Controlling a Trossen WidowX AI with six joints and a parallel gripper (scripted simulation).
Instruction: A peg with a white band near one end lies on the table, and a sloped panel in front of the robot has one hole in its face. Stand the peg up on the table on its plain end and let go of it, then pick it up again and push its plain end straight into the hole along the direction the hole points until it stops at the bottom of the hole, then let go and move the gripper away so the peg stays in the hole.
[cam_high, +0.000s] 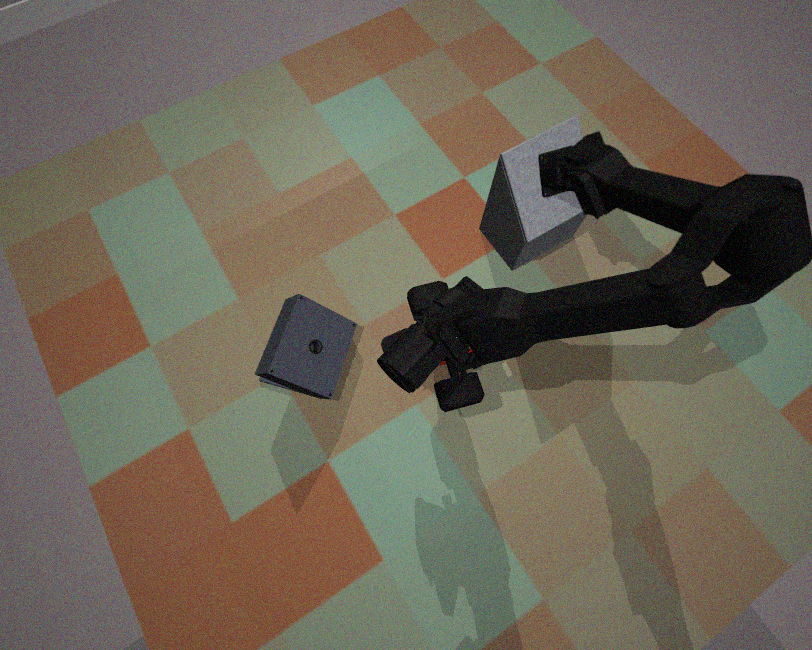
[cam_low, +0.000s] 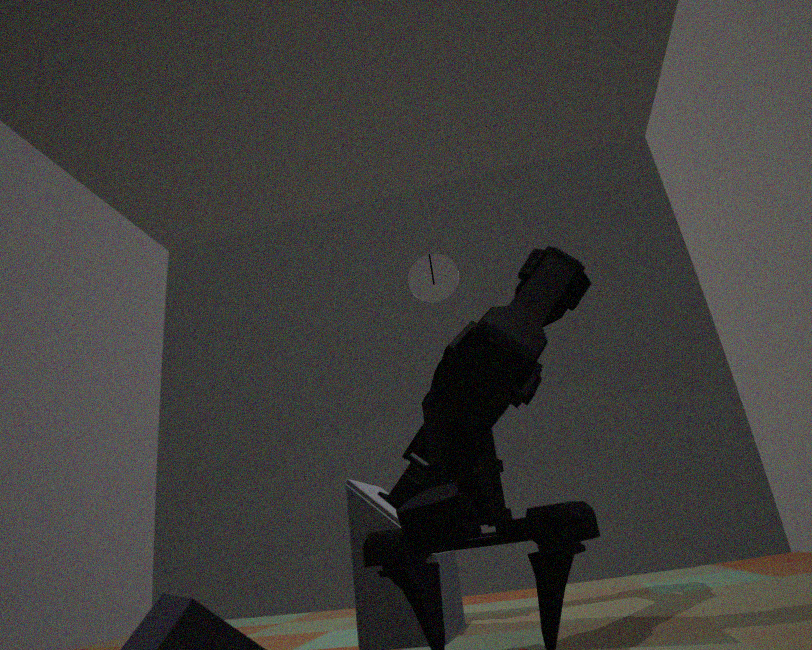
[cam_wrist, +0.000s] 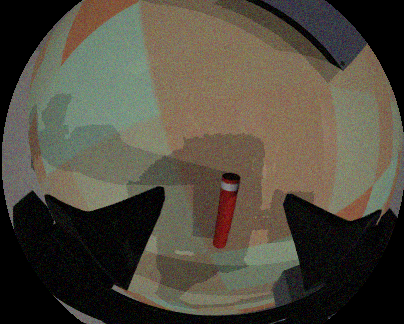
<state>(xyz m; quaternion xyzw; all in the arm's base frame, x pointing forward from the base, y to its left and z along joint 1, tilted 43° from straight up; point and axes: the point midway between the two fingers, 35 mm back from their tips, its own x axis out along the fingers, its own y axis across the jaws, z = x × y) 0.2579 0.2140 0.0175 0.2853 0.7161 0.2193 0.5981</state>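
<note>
Right now the red peg is 20 mm below my gripper tip and 10 mm behind it. Also, from my gripper tip: sloped panel 190 mm ahead, 100 mm to the right, 20 mm above.
</note>
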